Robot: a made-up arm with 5 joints.
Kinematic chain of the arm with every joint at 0, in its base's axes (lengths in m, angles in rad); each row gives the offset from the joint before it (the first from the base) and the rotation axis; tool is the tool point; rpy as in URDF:
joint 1: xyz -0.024 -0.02 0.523 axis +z
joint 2: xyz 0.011 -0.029 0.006 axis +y
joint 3: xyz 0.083 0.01 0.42 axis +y
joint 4: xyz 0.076 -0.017 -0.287 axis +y
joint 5: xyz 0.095 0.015 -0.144 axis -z
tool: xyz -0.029 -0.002 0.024 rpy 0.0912 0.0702 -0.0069
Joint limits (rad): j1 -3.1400..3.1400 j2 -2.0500..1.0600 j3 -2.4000..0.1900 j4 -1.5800..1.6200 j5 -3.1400..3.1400
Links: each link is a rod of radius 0.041 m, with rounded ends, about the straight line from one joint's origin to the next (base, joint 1, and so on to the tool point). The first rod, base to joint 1, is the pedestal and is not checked.
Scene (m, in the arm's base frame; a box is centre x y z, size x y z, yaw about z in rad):
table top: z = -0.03
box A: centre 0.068 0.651 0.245 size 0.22 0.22 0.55 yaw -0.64
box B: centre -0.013 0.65 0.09 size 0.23 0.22 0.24 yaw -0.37
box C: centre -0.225 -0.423 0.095 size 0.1 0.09 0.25 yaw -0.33
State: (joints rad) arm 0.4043 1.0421 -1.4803 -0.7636 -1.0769
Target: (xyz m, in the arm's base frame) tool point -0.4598 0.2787 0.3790
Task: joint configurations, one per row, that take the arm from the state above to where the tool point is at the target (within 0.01 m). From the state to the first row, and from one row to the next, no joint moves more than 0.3 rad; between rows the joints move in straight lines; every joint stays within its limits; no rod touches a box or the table.
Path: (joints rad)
1: 0.6387 0.8400 -1.4427 -0.6653 -1.0058
2: 0.8731 0.6379 -1.4051 -0.5671 -0.9347
3: 1.1075 0.4358 -1.3674 -0.4688 -0.8636
4: 1.3419 0.2337 -1.3298 -0.3705 -0.7925
5: 1.5991 0.3592 -1.1933 -0.4436 -0.8270
6: 1.8563 0.4847 -1.0568 -0.5166 -0.8615
7: 2.1135 0.6102 -0.9203 -0.5897 -0.8960
8: 2.3707 0.7357 -0.7838 -0.6628 -0.9305
9: 2.6279 0.8612 -0.6473 -0.7358 -0.9650

